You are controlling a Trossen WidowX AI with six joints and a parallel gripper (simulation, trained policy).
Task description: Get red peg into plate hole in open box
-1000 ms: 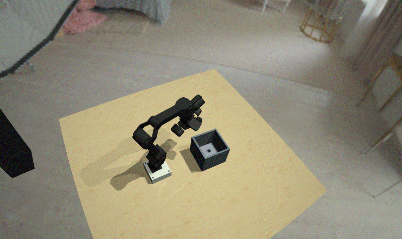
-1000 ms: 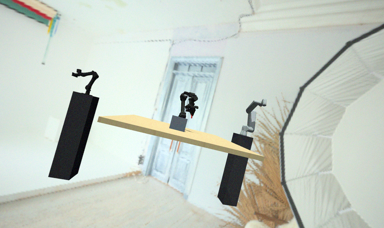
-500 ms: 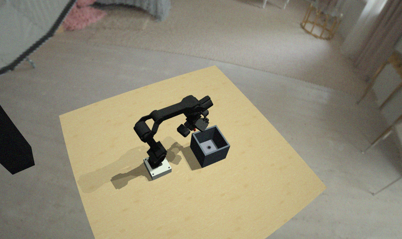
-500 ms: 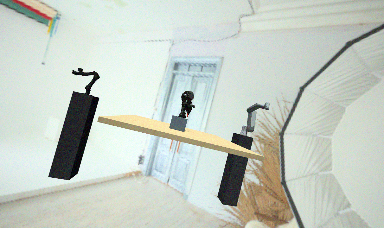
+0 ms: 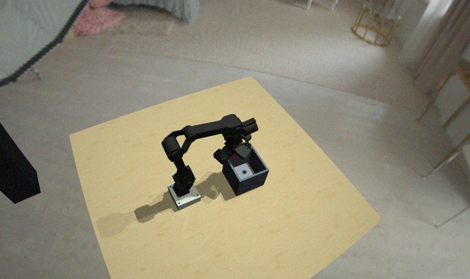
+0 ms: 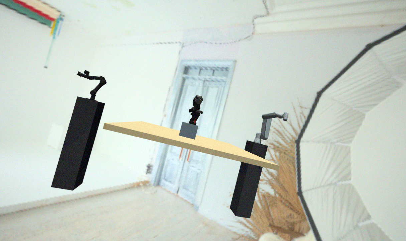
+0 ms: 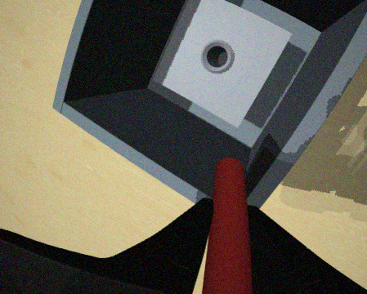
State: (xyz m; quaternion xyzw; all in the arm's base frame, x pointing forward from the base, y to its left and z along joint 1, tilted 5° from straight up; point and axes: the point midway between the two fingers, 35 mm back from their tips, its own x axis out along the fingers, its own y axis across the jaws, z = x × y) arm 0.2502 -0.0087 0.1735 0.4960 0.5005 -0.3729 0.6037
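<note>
My gripper tip is 13 cm above the light grey plate, 5 cm to the left of it and 5 cm short of it. From my gripper tip the other things lie so: red peg 2 cm above.
</note>
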